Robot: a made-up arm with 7 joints.
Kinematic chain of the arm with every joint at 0, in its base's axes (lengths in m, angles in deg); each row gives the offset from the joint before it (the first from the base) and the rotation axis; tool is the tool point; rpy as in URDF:
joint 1: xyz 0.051 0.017 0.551 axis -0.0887 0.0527 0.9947
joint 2: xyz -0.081 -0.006 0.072 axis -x
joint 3: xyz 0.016 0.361 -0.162 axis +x
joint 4: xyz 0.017 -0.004 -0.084 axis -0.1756 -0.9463 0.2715
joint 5: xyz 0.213 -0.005 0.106 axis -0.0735 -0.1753 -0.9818
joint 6: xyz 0.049 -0.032 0 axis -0.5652 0.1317 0.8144
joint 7: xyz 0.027 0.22 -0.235 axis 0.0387 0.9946 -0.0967
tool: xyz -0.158 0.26 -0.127 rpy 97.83 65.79 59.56
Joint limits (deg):
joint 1: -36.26..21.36
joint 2: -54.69..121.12
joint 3: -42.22..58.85
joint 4: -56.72..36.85
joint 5: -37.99..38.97
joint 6: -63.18..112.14
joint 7: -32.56..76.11
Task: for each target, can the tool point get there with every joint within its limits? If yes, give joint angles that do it. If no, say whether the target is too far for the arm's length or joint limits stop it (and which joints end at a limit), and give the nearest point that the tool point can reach.
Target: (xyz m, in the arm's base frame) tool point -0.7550 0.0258 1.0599
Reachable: no: joint limits stop it (at a limit: joint 1, joint 2, joint 4, joint 7) | nearest point -0.5159 -0.1070 0.9053 | short by 0.314 m
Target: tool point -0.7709 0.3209 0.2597
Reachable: no: joint limits stop it (at a limit: joint 1, joint 3, joint 4, joint 7) | nearest point -0.5979 0.3516 0.2774 | short by 0.177 m
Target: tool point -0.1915 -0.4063 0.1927
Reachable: yes | joints 5.83 85.35 -24.86 -18.15 -25.23 28.48 34.59
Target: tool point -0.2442 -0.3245 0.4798
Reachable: yes | joints -12.97 80.76 -10.66 -1.95 -8.43 77.13 36.99
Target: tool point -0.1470 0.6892 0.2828
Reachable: yes | joints 14.80 -36.19 27.35 17.74 1.67 71.96 -18.68
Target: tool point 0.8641 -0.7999 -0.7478
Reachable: no: too far | nearest point 0.6191 -0.5547 -0.3338 | short by 0.540 m
